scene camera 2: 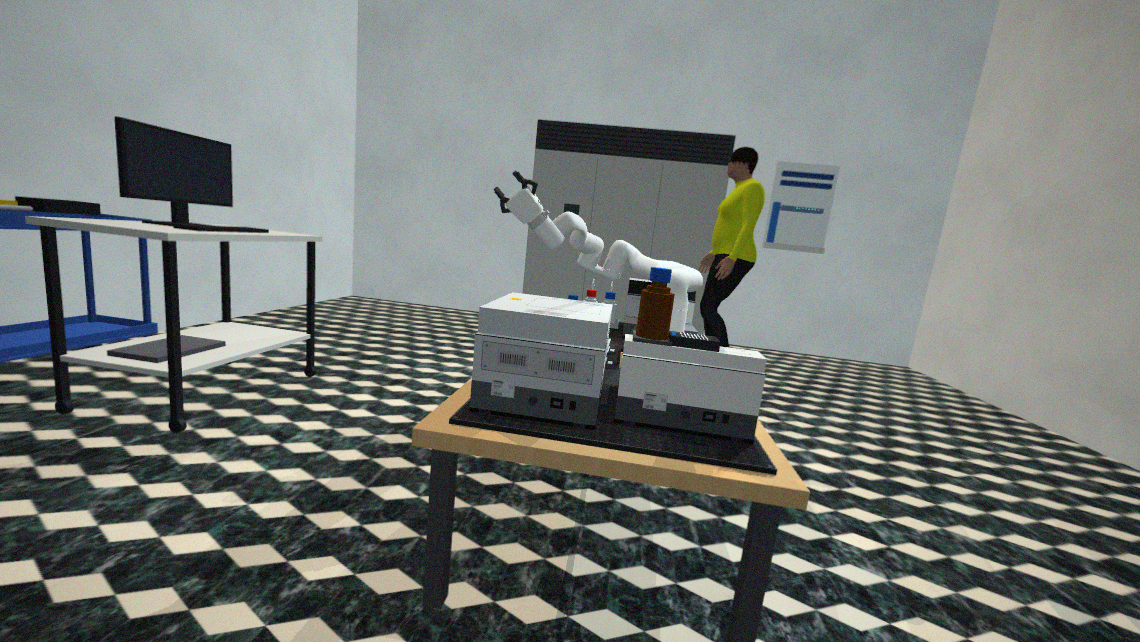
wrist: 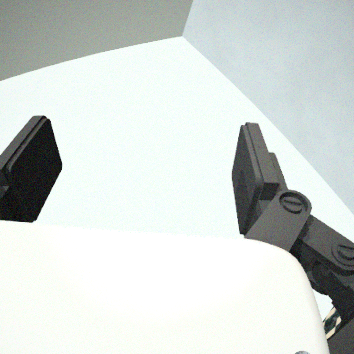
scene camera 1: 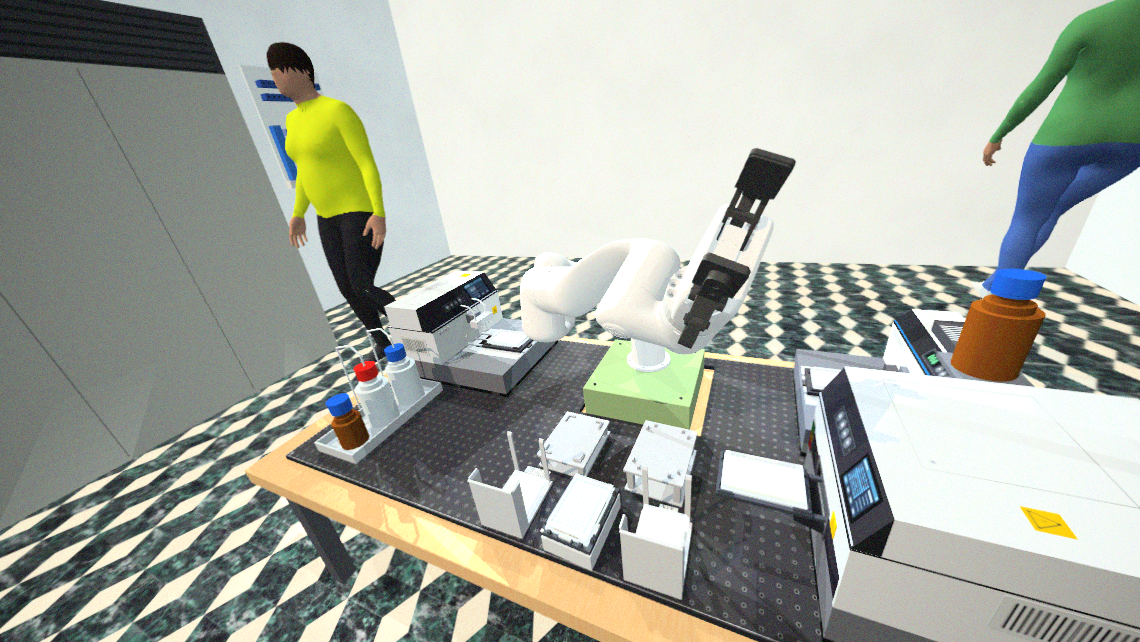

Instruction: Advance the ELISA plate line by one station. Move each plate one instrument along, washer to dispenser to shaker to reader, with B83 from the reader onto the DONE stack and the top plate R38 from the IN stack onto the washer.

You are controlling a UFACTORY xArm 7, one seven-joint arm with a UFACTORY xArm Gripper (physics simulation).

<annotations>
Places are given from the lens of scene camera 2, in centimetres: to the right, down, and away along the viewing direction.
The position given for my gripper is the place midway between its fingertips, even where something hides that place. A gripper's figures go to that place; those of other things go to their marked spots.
my gripper (scene camera 2: 504,179): -23, -49, 162
brown bottle (scene camera 2: 656,304): 22, -4, 119
</annotations>
